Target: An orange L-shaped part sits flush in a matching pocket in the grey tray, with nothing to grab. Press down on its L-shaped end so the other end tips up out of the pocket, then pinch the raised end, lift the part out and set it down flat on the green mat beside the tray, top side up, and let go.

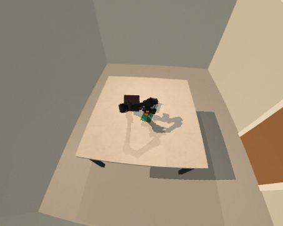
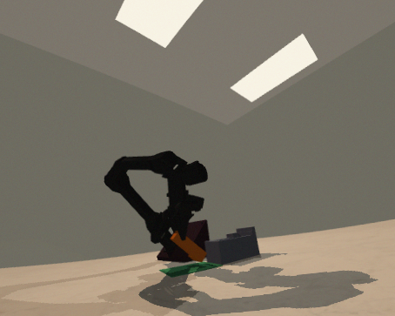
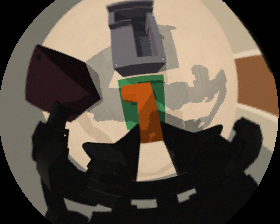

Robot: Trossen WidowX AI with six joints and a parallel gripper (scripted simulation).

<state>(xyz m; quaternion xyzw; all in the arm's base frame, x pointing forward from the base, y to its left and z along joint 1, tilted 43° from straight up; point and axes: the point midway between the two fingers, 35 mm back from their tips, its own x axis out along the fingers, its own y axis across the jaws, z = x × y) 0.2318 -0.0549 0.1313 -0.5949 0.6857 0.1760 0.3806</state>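
Now: gripper tip 90 mm above the green mat and 20 mm to the right of it. Also, from my gripper tip: orange L-shaped part: 30 mm to the left, 30 mm below.
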